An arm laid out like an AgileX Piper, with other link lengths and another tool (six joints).
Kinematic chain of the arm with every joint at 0, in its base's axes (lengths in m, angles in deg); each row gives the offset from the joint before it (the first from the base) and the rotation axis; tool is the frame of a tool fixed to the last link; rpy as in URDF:
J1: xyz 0 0 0.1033 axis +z
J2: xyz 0 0 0 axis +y
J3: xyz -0.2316 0 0.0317 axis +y
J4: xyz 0.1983 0 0.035 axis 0.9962 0 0.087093
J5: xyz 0 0 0 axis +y
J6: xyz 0.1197 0 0.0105 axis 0.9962 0 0.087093
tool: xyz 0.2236 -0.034 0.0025 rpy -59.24 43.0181 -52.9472
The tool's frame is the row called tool.
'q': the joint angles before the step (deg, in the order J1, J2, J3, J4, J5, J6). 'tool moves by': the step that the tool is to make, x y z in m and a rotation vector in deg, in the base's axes. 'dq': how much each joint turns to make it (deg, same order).
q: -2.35 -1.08 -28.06 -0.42 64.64 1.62
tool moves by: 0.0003 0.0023 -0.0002 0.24 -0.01 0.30
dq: -0.01 -0.01 0.02 0.43 -0.01 -0.14
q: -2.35 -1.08 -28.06 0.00 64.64 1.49
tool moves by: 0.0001 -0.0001 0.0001 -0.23 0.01 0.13
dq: -0.01 0.00 0.01 0.01 -0.01 -0.27
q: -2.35 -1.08 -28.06 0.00 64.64 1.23
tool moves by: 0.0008 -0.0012 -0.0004 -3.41 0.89 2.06
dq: 0.01 0.84 -0.07 -0.01 -0.02 -4.00
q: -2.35 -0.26 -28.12 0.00 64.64 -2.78
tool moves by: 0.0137 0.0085 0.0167 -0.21 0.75 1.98
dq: -0.03 7.91 -3.90 1.80 -3.24 -2.12
